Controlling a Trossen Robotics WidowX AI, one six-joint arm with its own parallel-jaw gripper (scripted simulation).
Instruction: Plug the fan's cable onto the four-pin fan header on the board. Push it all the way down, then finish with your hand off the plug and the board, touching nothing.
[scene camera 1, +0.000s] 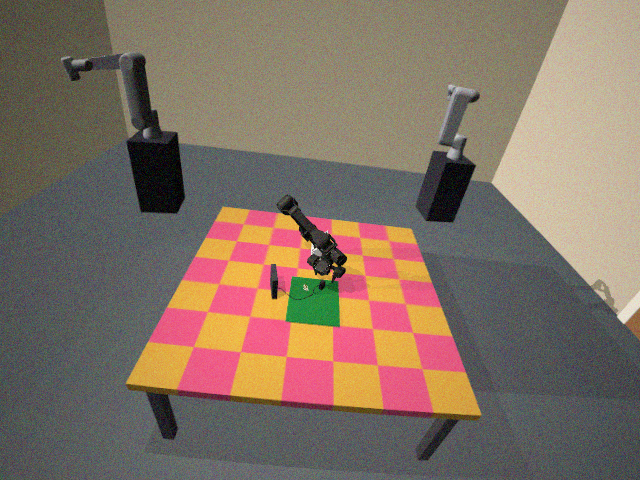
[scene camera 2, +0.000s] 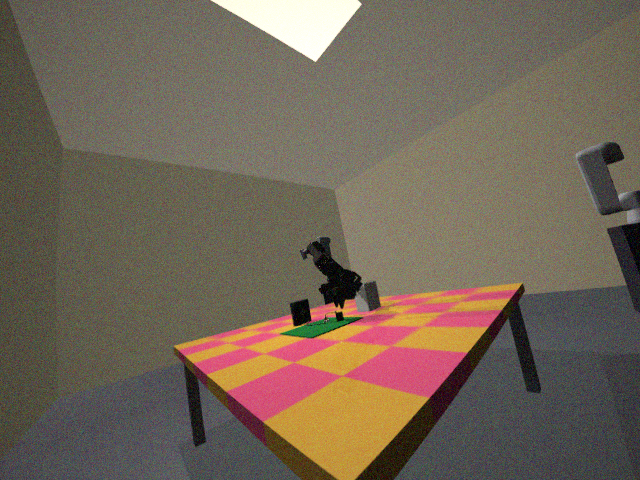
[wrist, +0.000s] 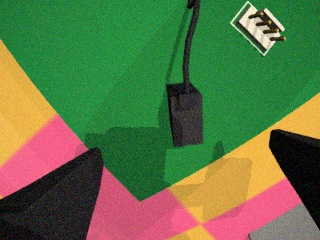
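Note:
My gripper (wrist: 188, 147) is open and holds nothing. A dark plug (wrist: 185, 109) and a white four-pin header (wrist: 248, 25) are visible, as is a green board (scene camera 1: 321, 308). The board also appears in scene camera 2 (scene camera 2: 309, 332) and in the wrist view (wrist: 106, 75).

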